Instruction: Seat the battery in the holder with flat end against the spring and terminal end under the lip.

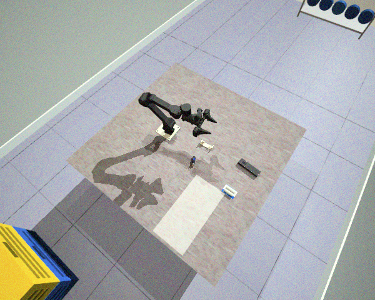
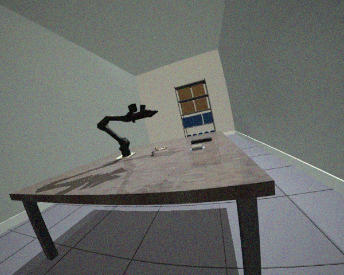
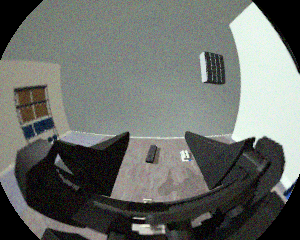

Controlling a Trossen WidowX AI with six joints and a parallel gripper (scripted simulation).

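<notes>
The battery is 70 mm behind my gripper tip, 120 mm to the right of it and 300 mm below it. From my gripper tip the other things lie so: black remote 300 mm ahead, 10 mm to the left, 300 mm below.
</notes>
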